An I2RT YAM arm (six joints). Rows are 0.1 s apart.
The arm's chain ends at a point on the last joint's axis. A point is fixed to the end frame.
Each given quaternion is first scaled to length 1.
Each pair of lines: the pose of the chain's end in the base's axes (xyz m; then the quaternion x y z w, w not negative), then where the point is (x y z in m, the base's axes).
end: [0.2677 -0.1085 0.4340 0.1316 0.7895 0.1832 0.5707]
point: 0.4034 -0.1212 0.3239
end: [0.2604 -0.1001 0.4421 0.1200 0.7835 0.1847 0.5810]
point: 0.3992 -0.1121 0.3360
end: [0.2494 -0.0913 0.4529 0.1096 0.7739 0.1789 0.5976]
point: 0.3923 -0.1053 0.3526
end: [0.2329 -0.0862 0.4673 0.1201 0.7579 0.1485 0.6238]
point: 0.3793 -0.1130 0.3749
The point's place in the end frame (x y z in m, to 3 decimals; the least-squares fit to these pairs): 0.046 -0.060 0.158
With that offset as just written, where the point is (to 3 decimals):
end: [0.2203 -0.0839 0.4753 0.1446 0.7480 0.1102 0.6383]
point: 0.365 -0.127 0.386
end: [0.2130 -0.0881 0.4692 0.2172 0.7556 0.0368 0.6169]
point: 0.339 -0.159 0.370
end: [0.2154 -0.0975 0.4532 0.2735 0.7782 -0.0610 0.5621]
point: 0.309 -0.195 0.342
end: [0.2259 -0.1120 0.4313 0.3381 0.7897 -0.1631 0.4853]
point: 0.274 -0.230 0.312
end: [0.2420 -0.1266 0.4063 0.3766 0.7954 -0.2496 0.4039]
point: 0.248 -0.255 0.287
